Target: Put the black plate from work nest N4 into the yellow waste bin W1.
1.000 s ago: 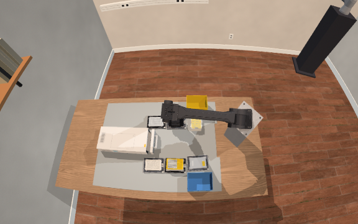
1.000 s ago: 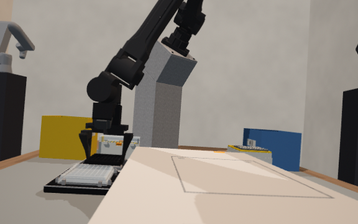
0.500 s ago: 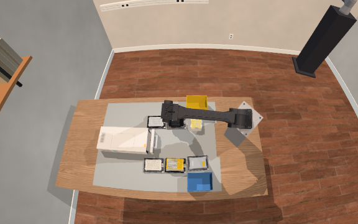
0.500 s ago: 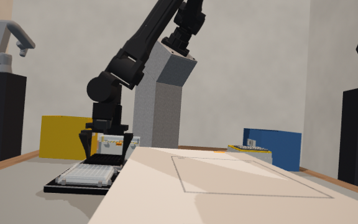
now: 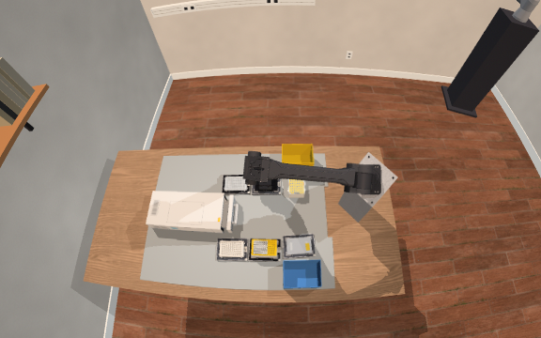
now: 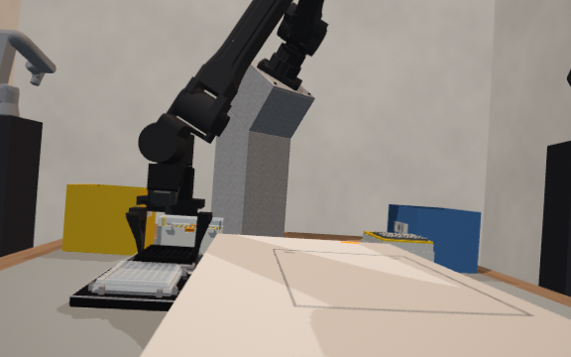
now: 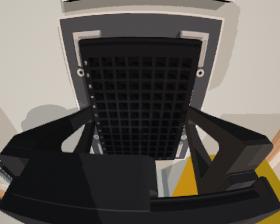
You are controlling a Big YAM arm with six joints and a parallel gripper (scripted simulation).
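Now: the black plate right at my hand. From my hand the other things lie so: yellow waste bin (14 cm behind, 17 cm to the right, 2 cm above); grey work nest (2 cm below); clear plate (17 cm ahead, 3 cm to the left).
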